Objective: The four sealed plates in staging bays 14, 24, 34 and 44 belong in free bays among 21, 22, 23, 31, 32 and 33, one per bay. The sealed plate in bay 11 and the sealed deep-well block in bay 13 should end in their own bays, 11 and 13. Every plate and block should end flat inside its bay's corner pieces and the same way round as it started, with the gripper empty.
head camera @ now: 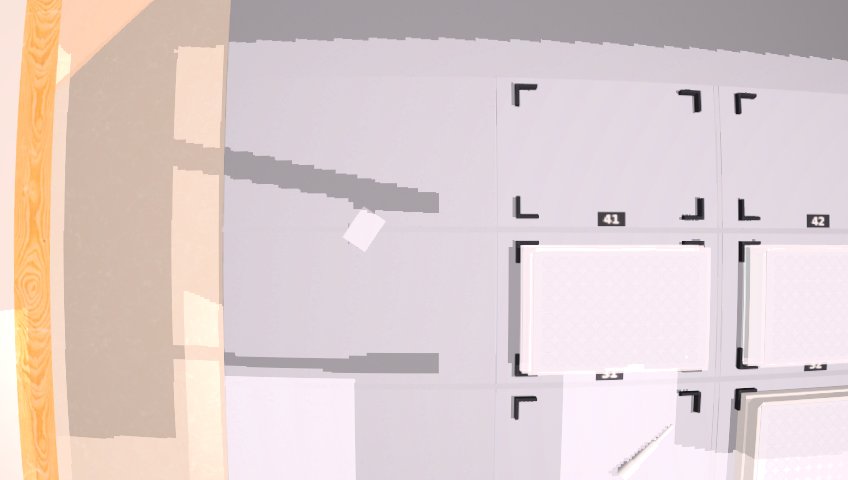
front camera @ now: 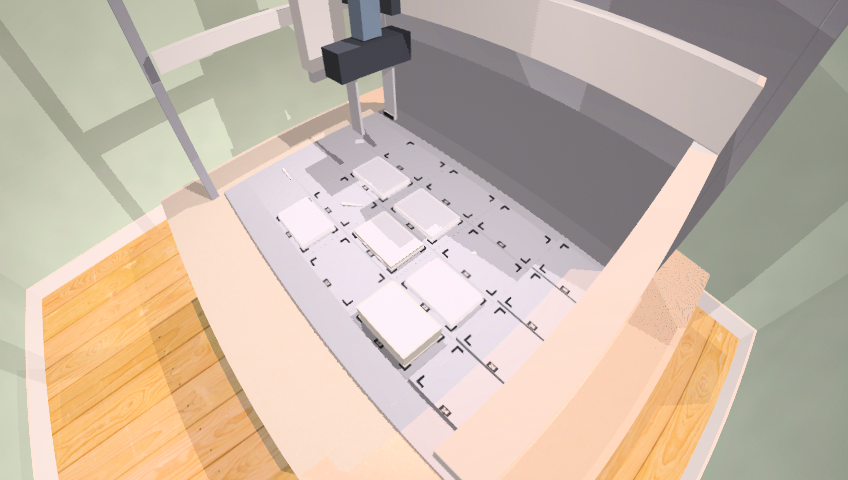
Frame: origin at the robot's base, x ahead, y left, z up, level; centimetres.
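Where they show: gripper, fingertip midpoint: (front camera: 375, 123); robot's base at its link origin: (front camera: 278, 218).
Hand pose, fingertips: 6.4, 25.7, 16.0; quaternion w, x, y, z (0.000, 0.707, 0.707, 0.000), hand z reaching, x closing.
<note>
Things, the pixels of their top centre, and the offset from my fingertips, as dx, dy, dz. "spot": a spot on its surface instead.
- bay 31 at a spot on its surface: (head camera: 615, 309) (front camera: 379, 173) spot: -0.5, +0.1, -14.5
- bay 32 at a spot on its surface: (head camera: 809, 303) (front camera: 419, 204) spot: +14.0, +0.2, -14.5
- bay 22 at a spot on its surface: (head camera: 806, 434) (front camera: 386, 226) spot: +14.2, -9.1, -14.5
- bay 23 at a spot on its surface: (front camera: 445, 291) spot: +33.5, -10.9, -14.6
- sealed plate at its top centre: (front camera: 304, 219) +0.0, -21.4, -14.5
- taller deep-well block at its top centre: (front camera: 397, 317) +32.8, -21.4, -11.8
- thin white stick at its top centre: (head camera: 651, 455) (front camera: 352, 203) +2.8, -10.3, -15.2
- small stick at its top centre: (front camera: 286, 172) -18.8, -16.9, -15.2
- small white card at its top centre: (head camera: 364, 229) (front camera: 359, 141) -16.9, +5.3, -15.9
- tiny white piece at its top centre: (front camera: 474, 252) +30.6, +0.1, -15.6
My gripper (front camera: 376, 124) is open and empty, raised at the far end of the deck, beyond the plate in bay 31; it does not show in the head view. White sealed plates lie in bay 31 (front camera: 380, 177) (head camera: 615, 309), bay 32 (front camera: 427, 212) (head camera: 809, 303), bay 22 (front camera: 380, 234) (head camera: 806, 434) and bay 23 (front camera: 445, 291). They look flat within their corner pieces. The sealed plate (front camera: 306, 221) lies in bay 11. The taller deep-well block (front camera: 399, 315) sits in bay 13. Bays 14, 24, 34 and 44 hold no plate.
A thin white stick (front camera: 352, 204) (head camera: 645, 449) lies in bay 21. Another small stick (front camera: 286, 173) lies beyond bay 11. A small white card (front camera: 359, 141) (head camera: 364, 229) lies beyond bay 31. A tiny white piece (front camera: 473, 253) lies in bay 33. A pale frame beam (front camera: 595, 333) crosses the near right.
</note>
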